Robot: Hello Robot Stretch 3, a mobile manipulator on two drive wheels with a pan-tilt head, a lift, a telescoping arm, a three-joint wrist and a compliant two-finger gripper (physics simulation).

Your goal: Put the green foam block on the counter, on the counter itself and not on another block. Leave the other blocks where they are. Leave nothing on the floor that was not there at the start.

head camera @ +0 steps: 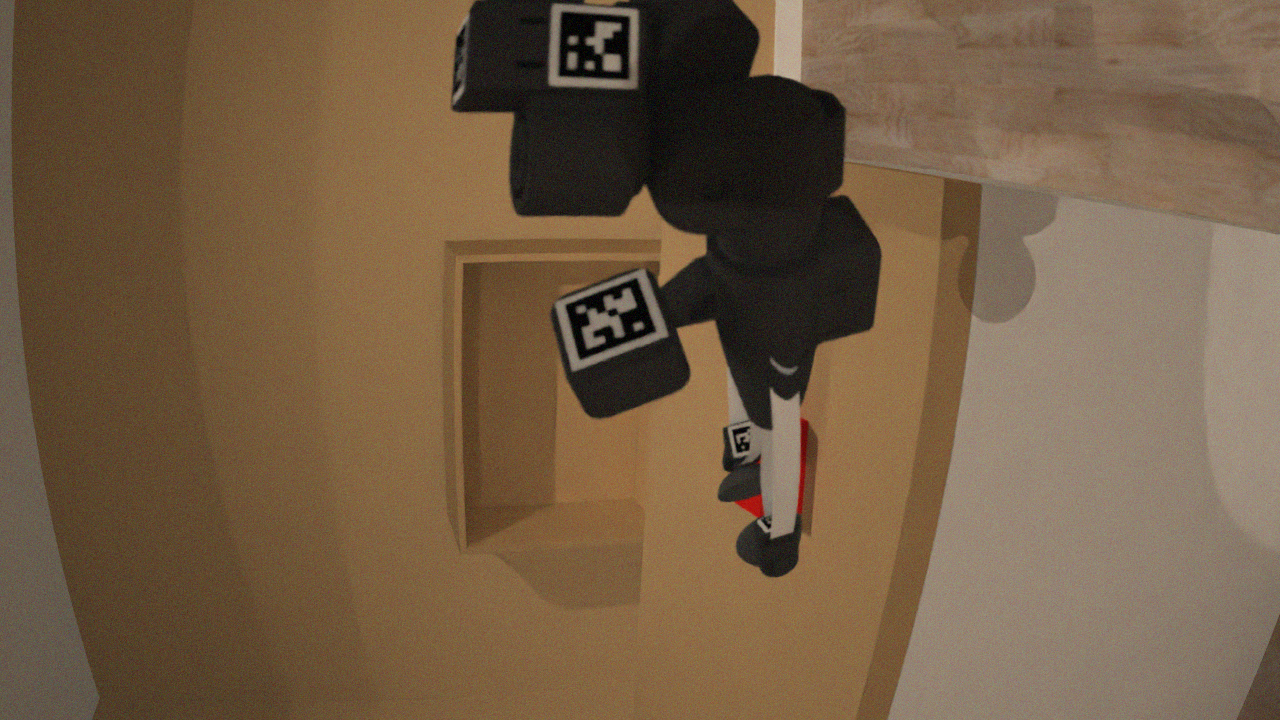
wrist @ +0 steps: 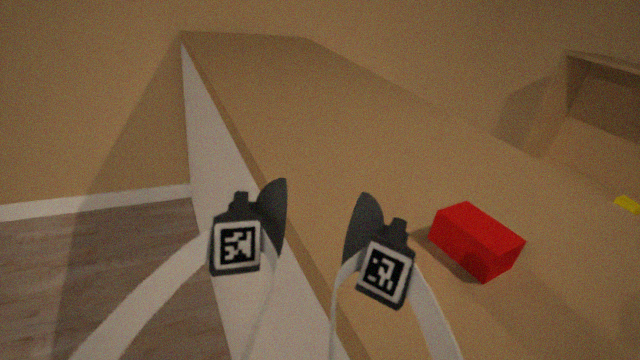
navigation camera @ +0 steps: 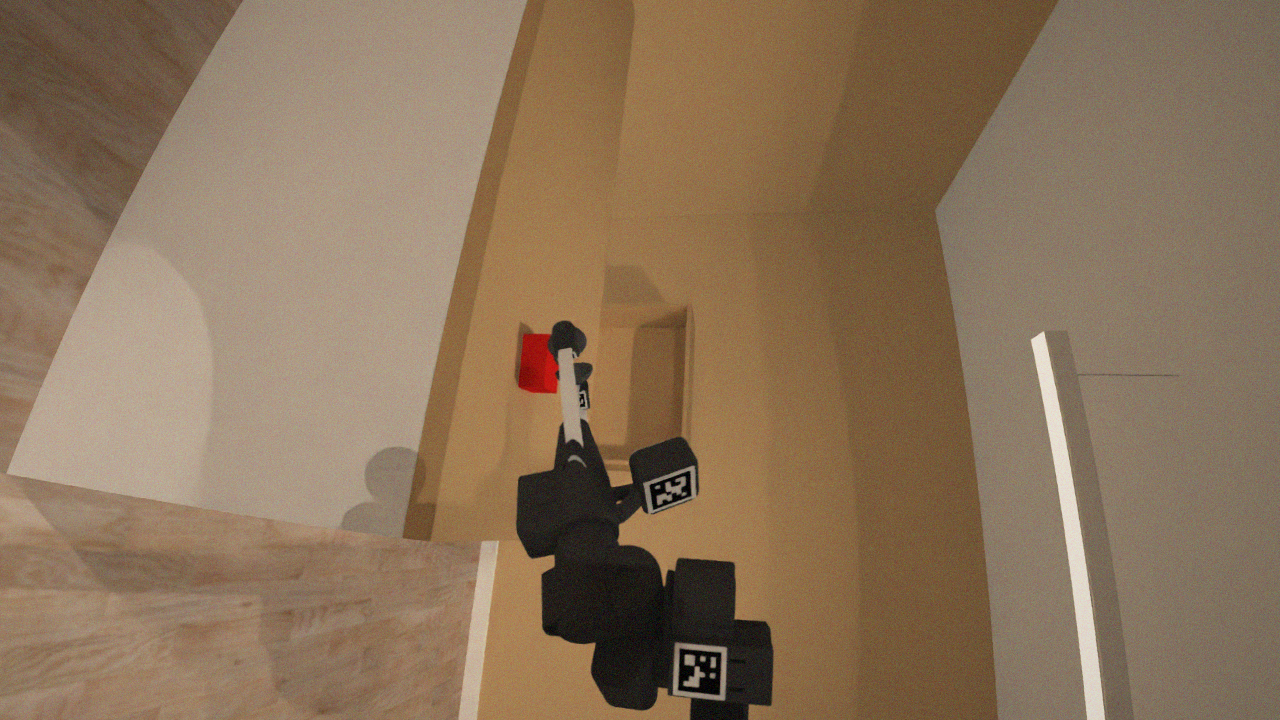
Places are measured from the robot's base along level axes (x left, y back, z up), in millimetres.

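Where they show: gripper, fingertip midpoint: (head camera: pixel 758 529) (navigation camera: pixel 569 346).
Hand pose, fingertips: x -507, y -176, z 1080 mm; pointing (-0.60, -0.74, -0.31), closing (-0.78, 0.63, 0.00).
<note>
After its pixels a point has its place.
The green foam block does not show in these views. The wooden counter (head camera: pixel 733 644) @(y -459, x -889, z 910 mm) (navigation camera: pixel 554 223) @(y -502, x -842, z 910 mm) (wrist: pixel 350 135) carries a red block (head camera: pixel 804 465) @(y -207, x -754, z 911 mm) (navigation camera: pixel 537 362) @(y -207, x -754, z 940 mm) (wrist: pixel 477 240). My gripper (head camera: pixel 756 514) @(y -176, x -507, z 1080 mm) (navigation camera: pixel 572 355) @(y -176, x -507, z 1080 mm) (wrist: pixel 319 212) @(y -176, x -507, z 1080 mm) is open and empty. In the head view its fingers partly cover the red block. In the wrist view the counter's front edge runs behind the fingers, and the red block lies to the right of them, apart from both. A small yellow block (wrist: pixel 628 204) shows at the right edge of the wrist view, by the wall box.
An open wooden wall box (head camera: pixel 459 402) @(y -392, x -2236, z 1047 mm) (navigation camera: pixel 688 376) @(y -443, x -2244, z 1060 mm) (wrist: pixel 605 60) is behind the counter. The counter's pale side (head camera: pixel 1074 402) @(y -131, x -573, z 718 mm) (navigation camera: pixel 295 223) @(y -414, x -611, z 530 mm) (wrist: pixel 210 140) drops to the wood floor (head camera: pixel 1029 89) @(y 371, x -1357, z 0 mm) (navigation camera: pixel 358 626) @(y 588, x -1551, z 0 mm) (wrist: pixel 30 280). A white bar (navigation camera: pixel 1065 465) @(y -70, x -1291, z 2077 mm) stands at the right of the navigation view.
</note>
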